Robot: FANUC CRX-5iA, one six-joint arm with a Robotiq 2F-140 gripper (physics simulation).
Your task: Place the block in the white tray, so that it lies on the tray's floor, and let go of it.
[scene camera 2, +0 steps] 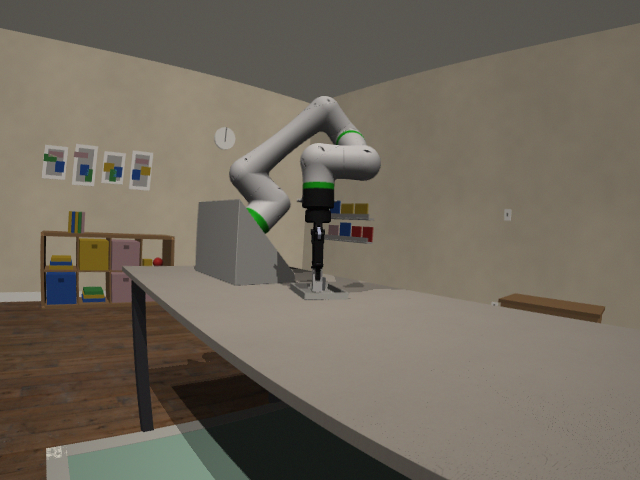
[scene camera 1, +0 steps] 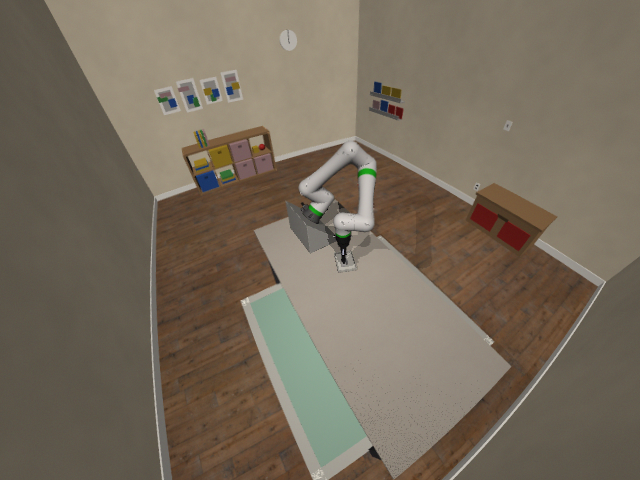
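Where they show: gripper, between the fingertips: (scene camera 2: 316,289) (scene camera 1: 344,263); arm's base, origin of its link: (scene camera 1: 310,218).
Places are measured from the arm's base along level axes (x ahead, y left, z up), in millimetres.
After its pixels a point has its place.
The white tray (scene camera 1: 347,270) {y 44, x 481, z -139 mm} (scene camera 2: 326,297) {y 45, x 478, z -145 mm} is shallow and lies on the table in front of the robot's base. My gripper (scene camera 1: 343,261) {y 52, x 422, z -133 mm} (scene camera 2: 317,279) {y 52, x 422, z -133 mm} points straight down over the tray, its fingertips low within the tray's outline. It is shut on the block (scene camera 2: 316,284) {y 34, x 442, z -113 mm}, a small pale grey piece that shows at the fingertips in scene camera 2. The block is down inside the tray's outline. Its lower part is partly hidden by the near rim, and I cannot tell whether it touches the tray's floor. In scene camera 1 the fingers largely cover the block.
A grey angular housing (scene camera 1: 301,227) {y -117, x 106, z 37 mm} (scene camera 2: 217,242) {y -120, x 57, z -24 mm} stands on the table (scene camera 1: 392,335) {y 33, x 992, z -152 mm} (scene camera 2: 413,351) {y -107, x 907, z -152 mm} around the arm's base, behind and left of the tray. A green mat with a pale border (scene camera 1: 310,372) (scene camera 2: 129,454) lies at floor level beside the table. Shelves and a cabinet stand by the walls.
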